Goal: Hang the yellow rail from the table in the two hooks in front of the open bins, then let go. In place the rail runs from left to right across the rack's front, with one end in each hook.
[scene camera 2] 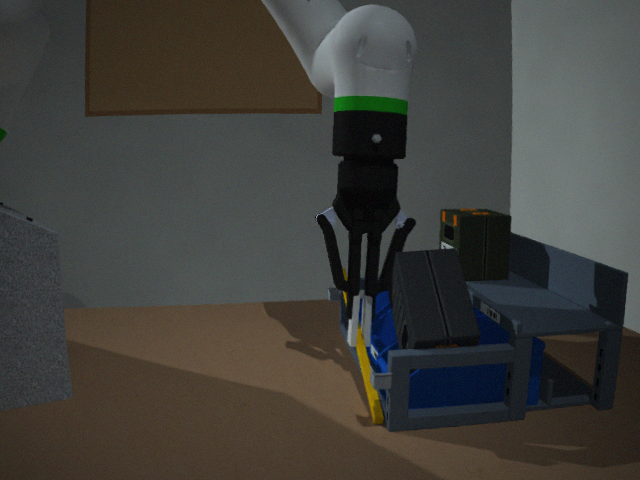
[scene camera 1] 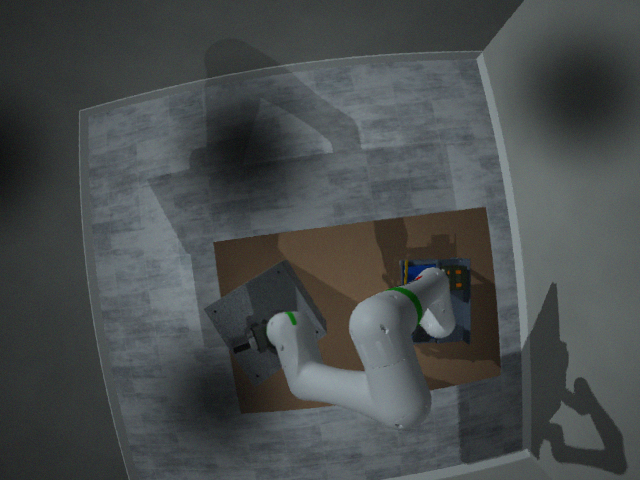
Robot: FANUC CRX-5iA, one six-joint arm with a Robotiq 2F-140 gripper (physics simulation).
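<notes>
The yellow rail runs along the front of the grey rack. In scene camera 2 it slopes down to its near end, which shows outside and below the near hook. Its far end rises past the far hook; whether it is in that hook I cannot tell. My gripper points down at the rack's front and is shut on the rail, between its pale fingertips. In scene camera 1 the arm hides the gripper and part of the rail. Blue open bins stand in the rack behind the rail.
A dark grey case leans in the bins close beside the fingers. A green case with orange marks stands on the rack's upper shelf. The grey pedestal with the arm's base stands at the left of the brown table.
</notes>
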